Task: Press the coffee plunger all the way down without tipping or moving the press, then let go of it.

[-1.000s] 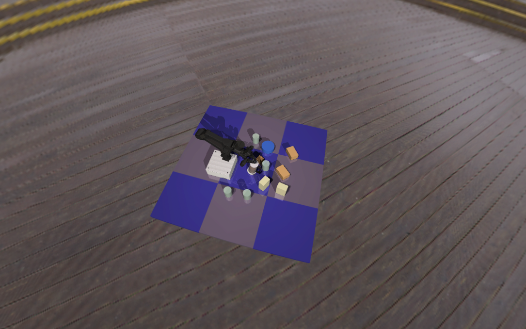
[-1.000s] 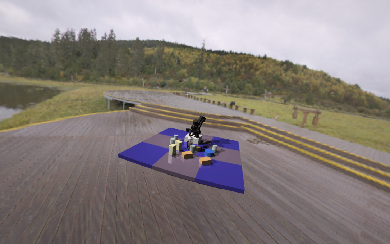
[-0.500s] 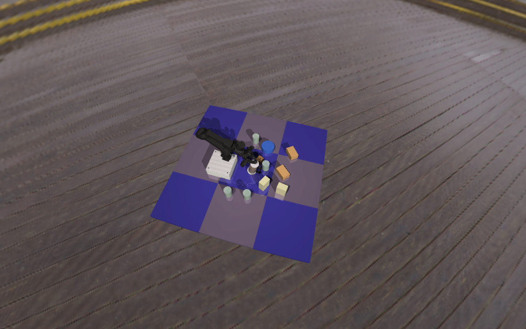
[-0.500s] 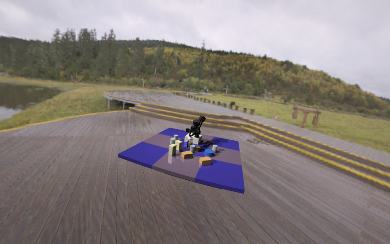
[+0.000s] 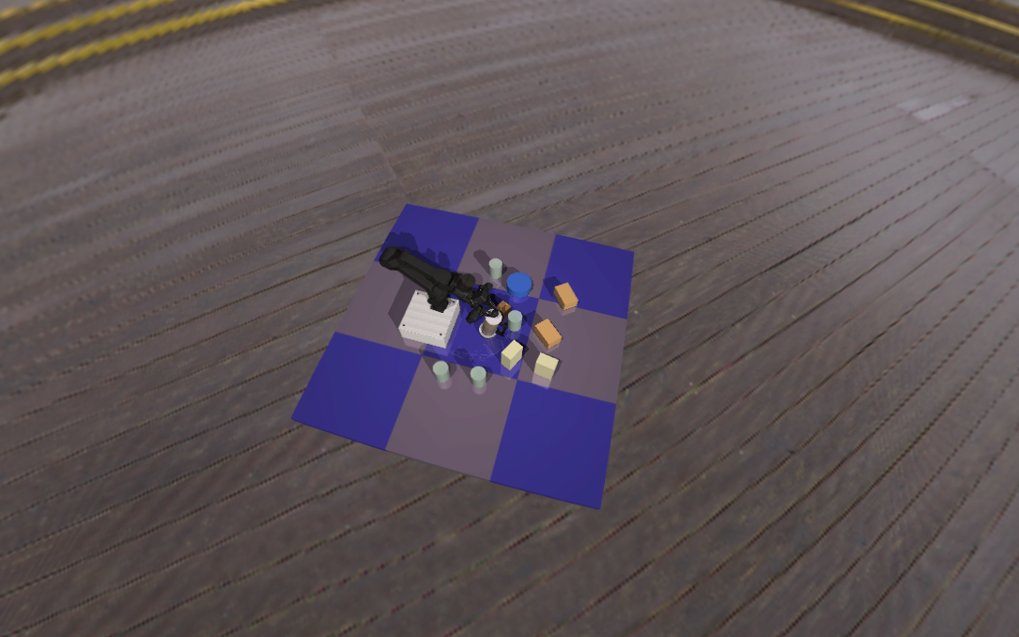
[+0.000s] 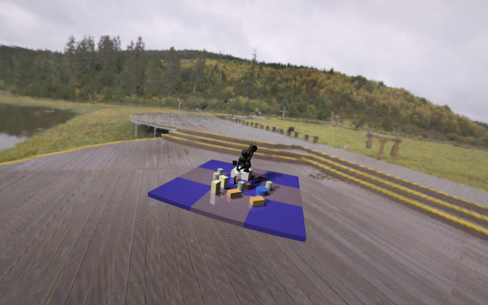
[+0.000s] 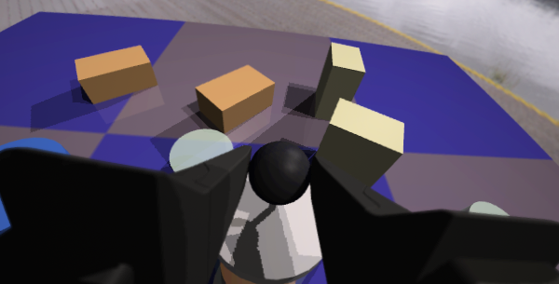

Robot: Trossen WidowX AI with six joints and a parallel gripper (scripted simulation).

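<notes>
Right now my gripper tip is 90 mm above the coffee press and 10 mm past it. Also, from my gripper tip: small brown cube (150 mm below, 120 mm to the left, 10 mm behind); blue disc (280 mm to the left, 150 mm below, 10 mm ahead).
</notes>
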